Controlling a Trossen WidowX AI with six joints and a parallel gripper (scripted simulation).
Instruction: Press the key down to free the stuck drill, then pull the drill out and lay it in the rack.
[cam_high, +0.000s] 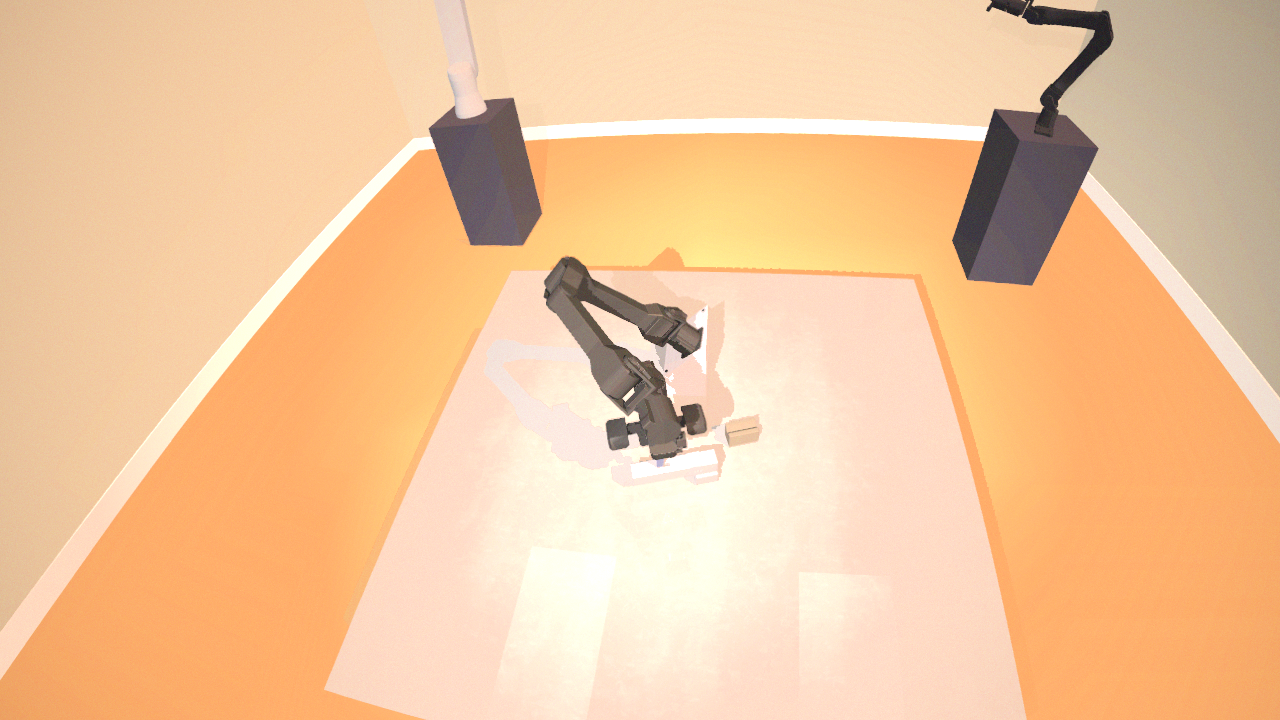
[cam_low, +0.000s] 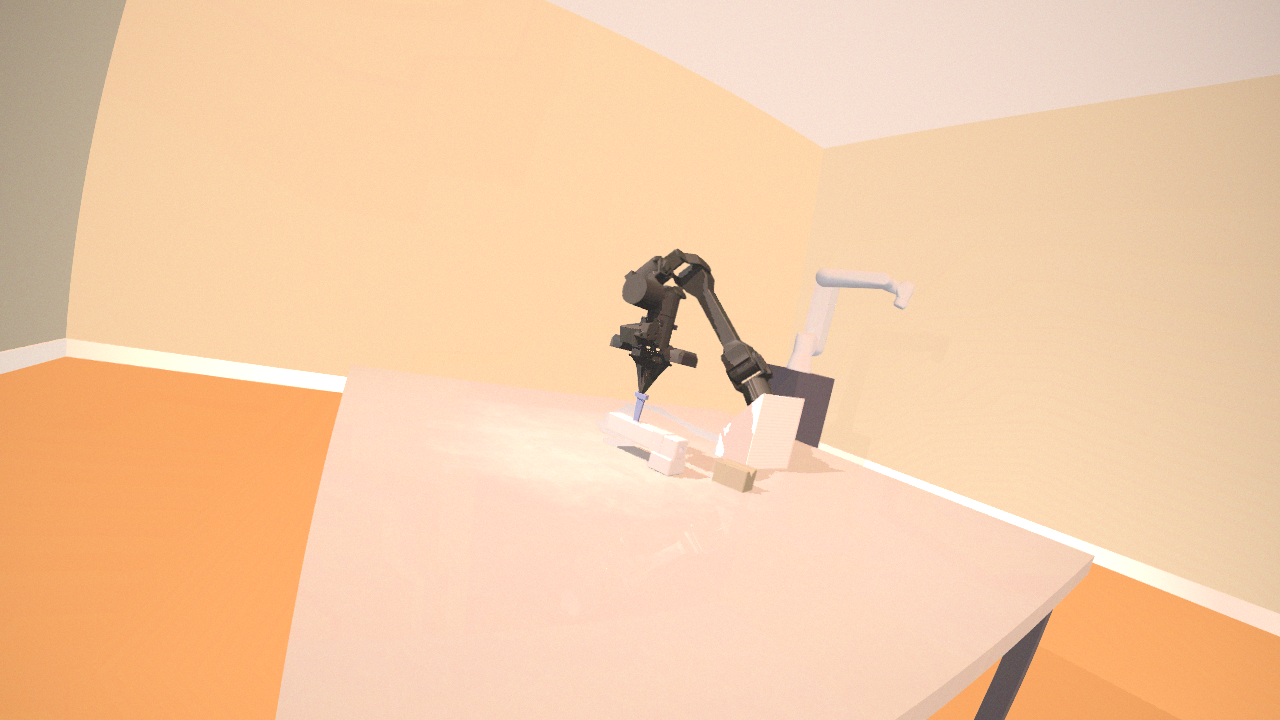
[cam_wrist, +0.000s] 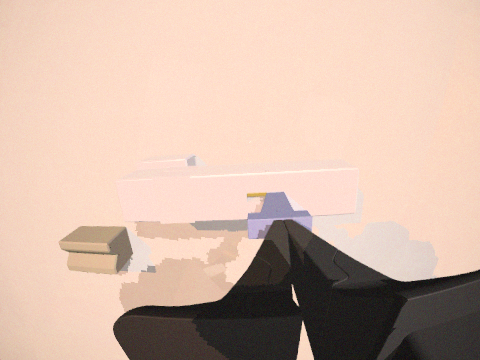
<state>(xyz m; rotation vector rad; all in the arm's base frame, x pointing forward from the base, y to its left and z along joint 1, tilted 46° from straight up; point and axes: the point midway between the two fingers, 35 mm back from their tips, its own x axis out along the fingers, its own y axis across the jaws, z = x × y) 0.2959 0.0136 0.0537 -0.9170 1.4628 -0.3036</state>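
Now: gripper tip 3 cm above the small purple piece. Round my gripper tip: olive-brown block (16 cm to the left, 14 cm behind, 11 cm below); then yellow drill (8 cm below, 5 cm to the left, 2 cm behind).
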